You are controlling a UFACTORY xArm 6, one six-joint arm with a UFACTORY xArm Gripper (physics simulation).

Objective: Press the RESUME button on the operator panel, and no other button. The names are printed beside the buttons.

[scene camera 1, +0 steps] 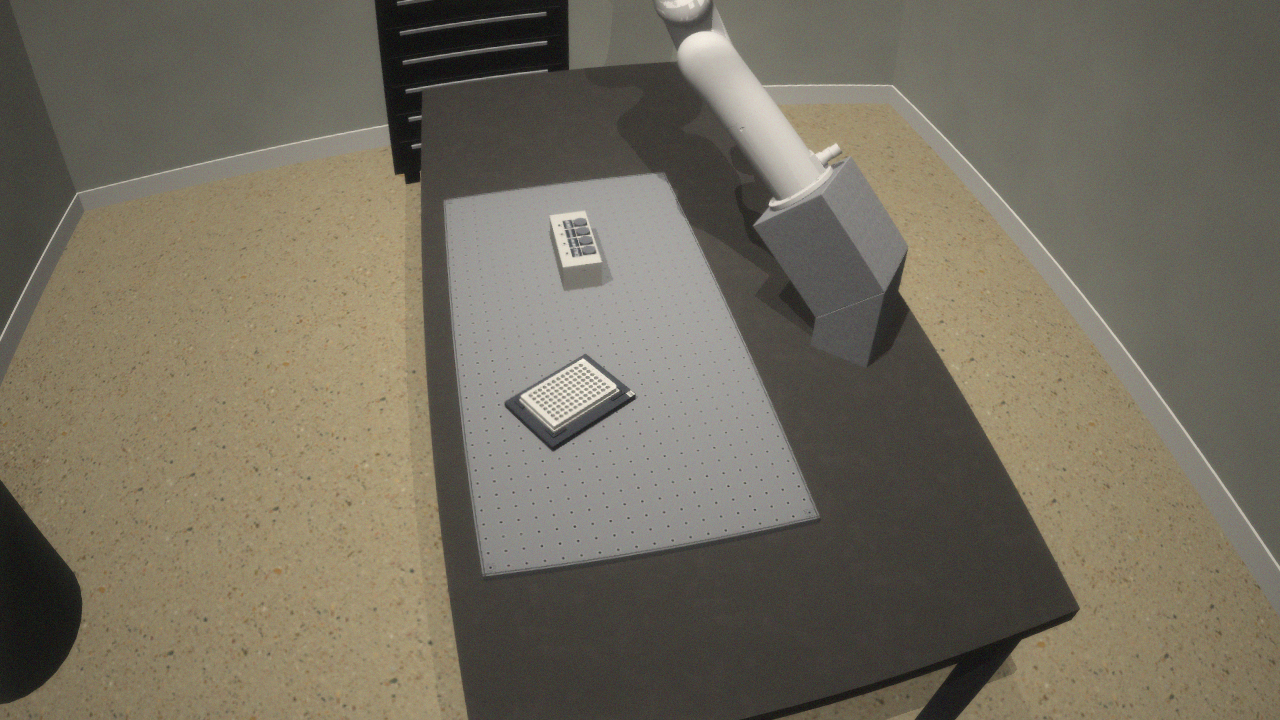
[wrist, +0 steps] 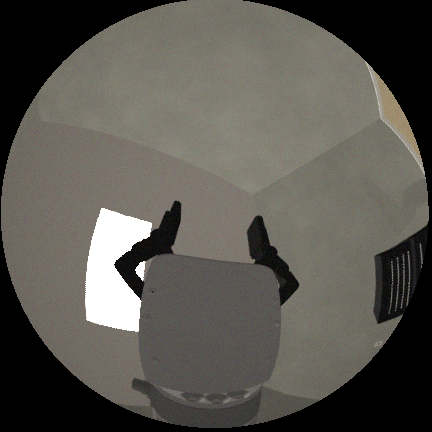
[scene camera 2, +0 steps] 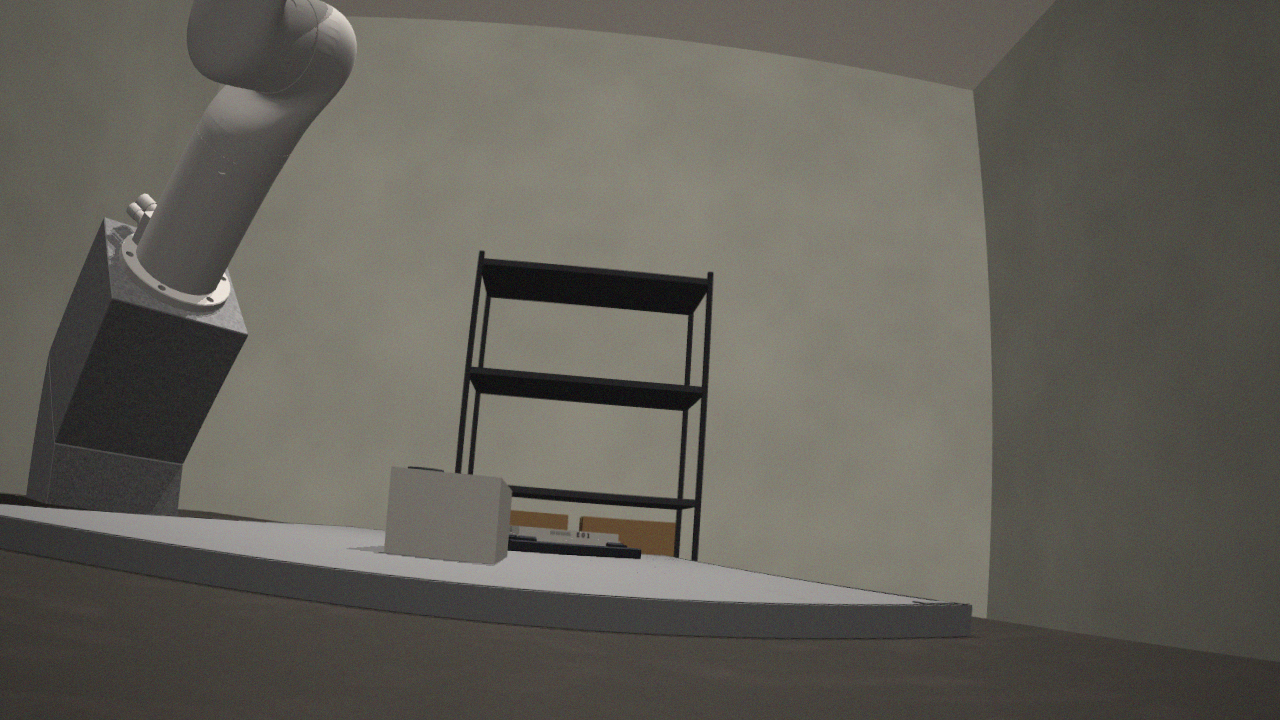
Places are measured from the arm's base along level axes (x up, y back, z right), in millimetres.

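Where they show: gripper, between the fingertips: (wrist: 216, 216); arm's base, origin of its link: (scene camera 1: 802, 189) (scene camera 2: 173, 274).
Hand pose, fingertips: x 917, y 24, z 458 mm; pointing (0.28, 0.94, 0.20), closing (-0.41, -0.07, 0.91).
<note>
Things, the pixels of their top centre, and the offset from my fingertips. "spot": a spot on its surface instead. Level surfaces: height alone.
- operator panel, centre of its top: (scene camera 2: 460, 476) (scene camera 1: 574, 236) dx -1098, dy -370, dz -273 mm
- white well plate, centre of its top: (scene camera 2: 551, 529) (scene camera 1: 569, 391) dx -1127, dy -438, dz -625 mm
- dark base, a spot on its surface: (scene camera 1: 554, 439) spot: dx -1141, dy -474, dz -704 mm
- table, height of its surface: dx -1167 mm
The operator panel (scene camera 1: 581, 273) (scene camera 2: 445, 514) is a small off-white box on the grey perforated board (scene camera 1: 626, 483) (scene camera 2: 760, 617). In scene camera 1 its top bears a column of several dark round buttons with dark labels beside them; the names are too small to read, so I cannot tell which is RESUME. In scene camera 2 its plain side shows. My gripper (wrist: 216, 216) is open and empty in the wrist view, facing the walls and ceiling, away from the panel. The gripper does not show in either scene view; the arm rises out of the top of both.
A white well plate (scene camera 1: 569, 394) sits on a dark base (scene camera 1: 554, 439) on the board. The arm's grey pedestal (scene camera 1: 827, 241) (scene camera 2: 147, 385) stands beside the board. A black drawer cabinet (scene camera 1: 474, 49) (wrist: 382, 290) and a black shelf rack (scene camera 2: 586, 385) stand beyond the table (scene camera 1: 769, 617).
</note>
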